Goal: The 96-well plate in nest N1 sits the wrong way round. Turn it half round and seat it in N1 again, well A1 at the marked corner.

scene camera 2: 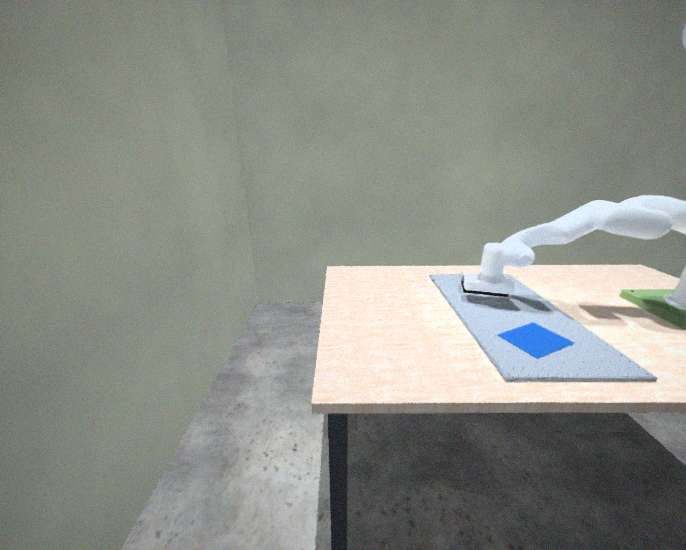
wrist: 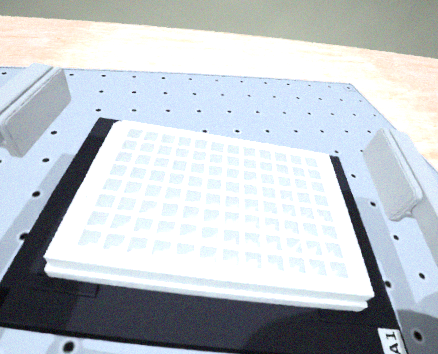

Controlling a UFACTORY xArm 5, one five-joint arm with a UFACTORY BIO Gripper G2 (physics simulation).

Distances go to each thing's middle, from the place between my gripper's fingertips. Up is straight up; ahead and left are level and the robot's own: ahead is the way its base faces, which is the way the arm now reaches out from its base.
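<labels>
From my hand: white 96-well plate (wrist: pixel 164 209), 30 mm to the left, 30 mm below; black nest (wrist: pixel 117 312), 30 mm to the left, 40 mm below; flat blue square (scene camera 2: pixel 537 341), 400 mm to the left, 50 mm behind, 50 mm below.
</labels>
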